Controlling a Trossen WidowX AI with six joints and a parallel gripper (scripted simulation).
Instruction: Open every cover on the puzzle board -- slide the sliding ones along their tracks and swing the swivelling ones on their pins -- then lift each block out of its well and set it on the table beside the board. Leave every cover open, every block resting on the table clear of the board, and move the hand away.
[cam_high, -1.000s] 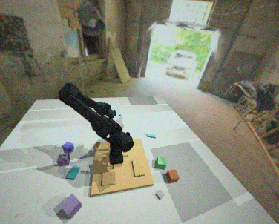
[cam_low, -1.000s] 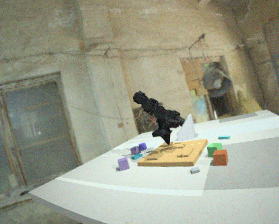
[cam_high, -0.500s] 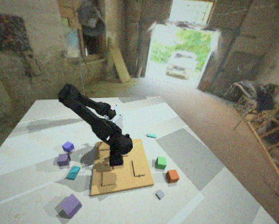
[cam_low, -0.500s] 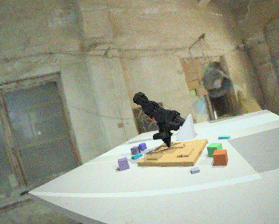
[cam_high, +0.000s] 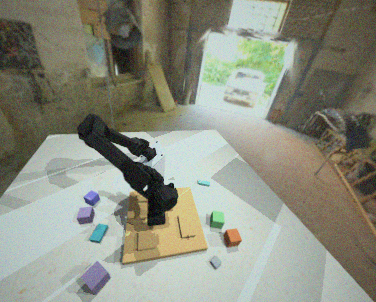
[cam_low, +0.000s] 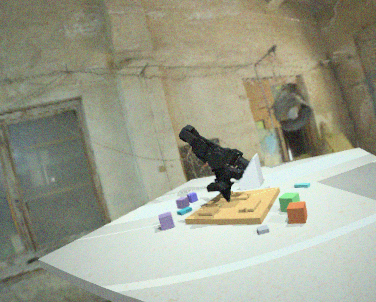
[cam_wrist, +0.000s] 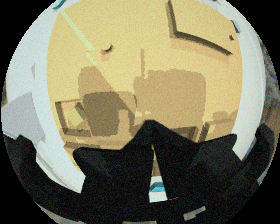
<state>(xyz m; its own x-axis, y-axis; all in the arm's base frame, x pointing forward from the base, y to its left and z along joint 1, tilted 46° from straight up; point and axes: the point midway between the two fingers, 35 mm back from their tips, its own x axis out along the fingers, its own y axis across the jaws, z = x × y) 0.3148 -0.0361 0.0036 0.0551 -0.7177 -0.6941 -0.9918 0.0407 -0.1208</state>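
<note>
The tan puzzle board lies 30 mm to the left of my gripper tip and 10 mm below it. Also, from my gripper tip: teal block (210 mm to the right, 20 mm below, 20 mm ahead); green block (250 mm to the left, 90 mm ahead); small grey piece (230 mm ahead, 180 mm to the left, 20 mm below).
</note>
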